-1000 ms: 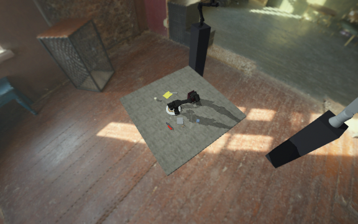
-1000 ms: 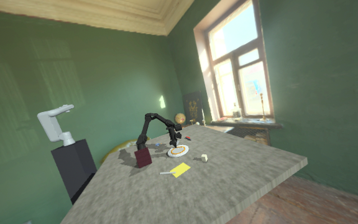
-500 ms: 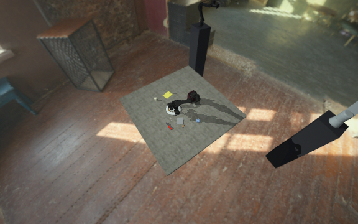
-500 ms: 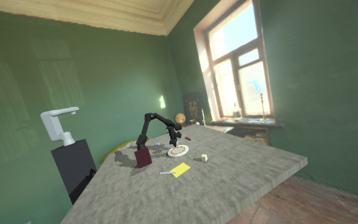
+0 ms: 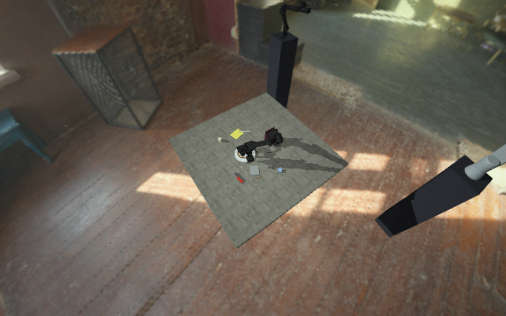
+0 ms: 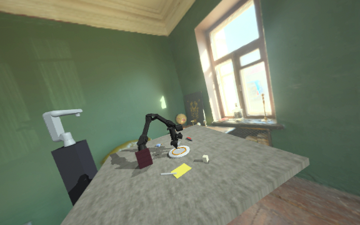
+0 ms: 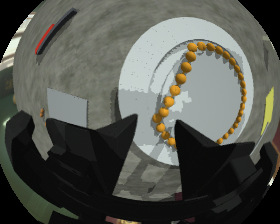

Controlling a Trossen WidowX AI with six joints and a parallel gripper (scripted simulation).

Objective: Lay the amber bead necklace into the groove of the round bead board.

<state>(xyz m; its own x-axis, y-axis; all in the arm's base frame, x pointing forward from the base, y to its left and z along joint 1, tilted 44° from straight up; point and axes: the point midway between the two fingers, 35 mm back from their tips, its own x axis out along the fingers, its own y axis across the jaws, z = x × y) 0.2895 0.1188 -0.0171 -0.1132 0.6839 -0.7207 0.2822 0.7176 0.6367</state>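
The board is 60 mm to the right of my gripper tip, 10 mm below it and 10 mm ahead of it. Also, from my gripper tip: red tool: 180 mm ahead, 150 mm to the left, 10 mm below; then grey square: 140 mm to the left, 20 mm below, 20 mm ahead; then small blue piece: 260 mm to the left, 180 mm behind, 10 mm below.
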